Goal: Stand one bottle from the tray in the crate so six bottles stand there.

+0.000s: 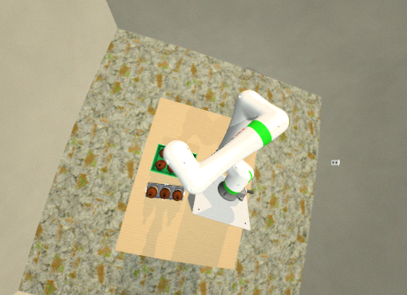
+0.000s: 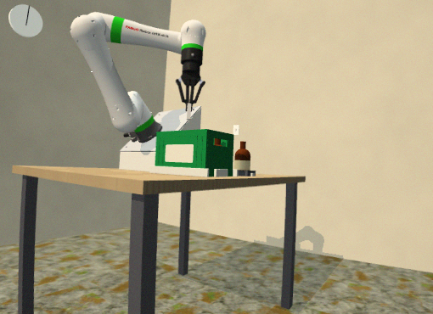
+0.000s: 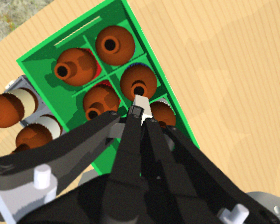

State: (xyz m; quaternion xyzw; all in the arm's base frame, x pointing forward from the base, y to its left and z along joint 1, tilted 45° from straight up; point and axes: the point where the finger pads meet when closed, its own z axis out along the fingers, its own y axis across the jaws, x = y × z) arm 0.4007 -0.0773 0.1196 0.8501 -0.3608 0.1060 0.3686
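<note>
The brown bottle lies 270 mm to the left of my hand and 180 mm below it. Round my hand: grey tray (270 mm to the left, 250 mm below, 10 mm ahead); green crate (180 mm below, 40 mm to the left).
</note>
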